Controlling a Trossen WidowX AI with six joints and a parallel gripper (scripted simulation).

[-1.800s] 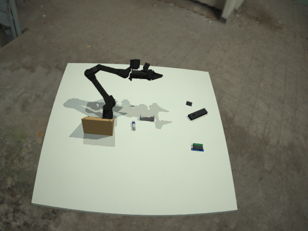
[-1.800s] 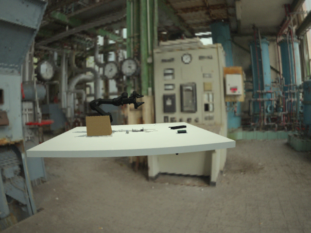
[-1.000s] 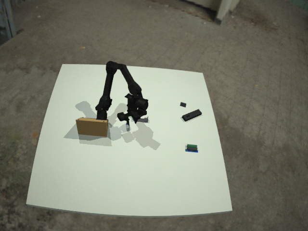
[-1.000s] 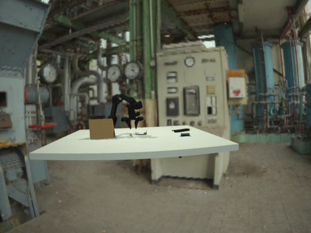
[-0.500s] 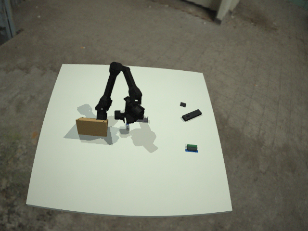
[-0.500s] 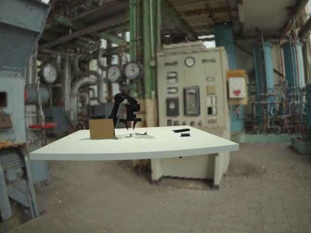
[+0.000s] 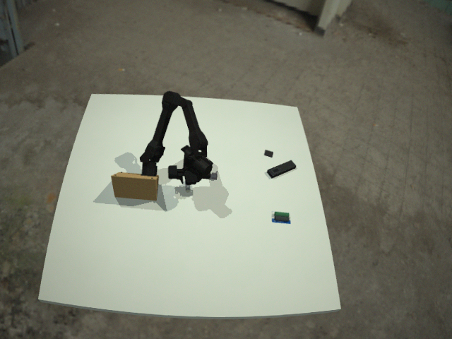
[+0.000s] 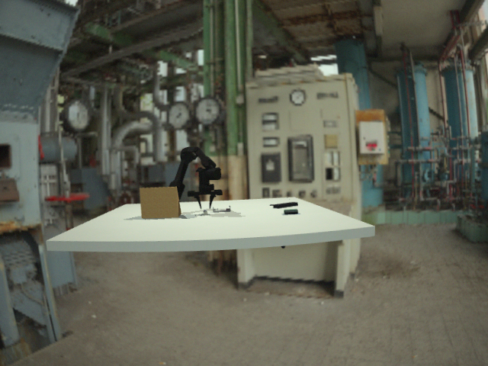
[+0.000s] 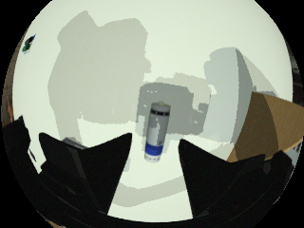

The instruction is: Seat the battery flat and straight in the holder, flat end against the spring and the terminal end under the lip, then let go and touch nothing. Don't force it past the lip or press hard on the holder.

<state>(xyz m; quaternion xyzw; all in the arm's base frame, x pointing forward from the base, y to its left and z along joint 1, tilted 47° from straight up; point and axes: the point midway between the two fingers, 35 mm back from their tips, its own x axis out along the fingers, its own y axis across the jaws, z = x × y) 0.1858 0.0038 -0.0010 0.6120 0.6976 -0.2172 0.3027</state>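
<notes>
Right now the white battery is 20 mm below my gripper tip. Also, from my gripper tip: long black block (460 mm ahead, 170 mm to the left, 10 mm below).
</notes>
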